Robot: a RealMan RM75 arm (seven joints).
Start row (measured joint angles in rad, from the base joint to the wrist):
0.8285 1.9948 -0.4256 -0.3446 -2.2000 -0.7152 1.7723
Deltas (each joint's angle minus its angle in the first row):
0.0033 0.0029 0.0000 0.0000 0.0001 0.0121 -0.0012
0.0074 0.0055 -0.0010 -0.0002 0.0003 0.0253 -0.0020
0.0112 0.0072 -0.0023 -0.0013 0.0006 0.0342 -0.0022
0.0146 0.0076 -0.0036 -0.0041 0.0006 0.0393 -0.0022
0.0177 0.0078 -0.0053 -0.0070 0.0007 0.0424 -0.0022
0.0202 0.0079 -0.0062 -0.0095 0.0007 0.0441 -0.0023
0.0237 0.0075 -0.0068 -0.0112 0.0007 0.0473 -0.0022
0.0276 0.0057 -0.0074 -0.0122 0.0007 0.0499 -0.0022
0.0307 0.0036 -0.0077 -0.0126 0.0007 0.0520 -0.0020
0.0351 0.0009 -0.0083 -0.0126 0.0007 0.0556 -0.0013
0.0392 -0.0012 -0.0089 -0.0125 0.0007 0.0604 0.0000
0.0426 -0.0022 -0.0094 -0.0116 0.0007 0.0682 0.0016
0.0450 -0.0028 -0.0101 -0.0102 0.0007 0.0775 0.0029
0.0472 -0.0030 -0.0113 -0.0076 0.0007 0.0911 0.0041
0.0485 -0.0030 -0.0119 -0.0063 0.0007 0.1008 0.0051
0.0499 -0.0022 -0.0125 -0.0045 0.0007 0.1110 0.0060
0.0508 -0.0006 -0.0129 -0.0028 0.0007 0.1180 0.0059
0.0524 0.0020 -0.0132 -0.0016 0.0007 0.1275 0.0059
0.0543 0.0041 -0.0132 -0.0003 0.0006 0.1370 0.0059
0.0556 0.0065 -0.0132 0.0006 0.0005 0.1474 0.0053
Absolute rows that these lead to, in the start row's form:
0.8318 1.9977 -0.4256 -0.3446 -2.1999 -0.7031 1.7711
0.8359 2.0003 -0.4266 -0.3448 -2.1997 -0.6899 1.7703
0.8397 2.0020 -0.4279 -0.3459 -2.1994 -0.6810 1.7701
0.8431 2.0024 -0.4292 -0.3487 -2.1994 -0.6759 1.7701
0.8462 2.0026 -0.4309 -0.3516 -2.1993 -0.6728 1.7701
0.8487 2.0027 -0.4318 -0.3541 -2.1993 -0.6711 1.7700
0.8522 2.0023 -0.4324 -0.3558 -2.1993 -0.6679 1.7701
0.8561 2.0005 -0.4330 -0.3568 -2.1993 -0.6653 1.7701
0.8592 1.9984 -0.4333 -0.3572 -2.1993 -0.6632 1.7703
0.8636 1.9957 -0.4339 -0.3572 -2.1993 -0.6596 1.7710
0.8677 1.9936 -0.4345 -0.3571 -2.1993 -0.6548 1.7723
0.8711 1.9926 -0.4350 -0.3562 -2.1993 -0.6470 1.7739
0.8735 1.9920 -0.4357 -0.3548 -2.1993 -0.6377 1.7752
0.8757 1.9918 -0.4369 -0.3522 -2.1993 -0.6241 1.7764
0.8770 1.9918 -0.4375 -0.3509 -2.1993 -0.6144 1.7774
0.8784 1.9926 -0.4381 -0.3491 -2.1993 -0.6042 1.7783
0.8793 1.9942 -0.4385 -0.3474 -2.1993 -0.5972 1.7782
0.8809 1.9968 -0.4388 -0.3462 -2.1993 -0.5877 1.7782
0.8828 1.9989 -0.4388 -0.3449 -2.1994 -0.5782 1.7782
0.8841 2.0013 -0.4388 -0.3440 -2.1995 -0.5678 1.7776

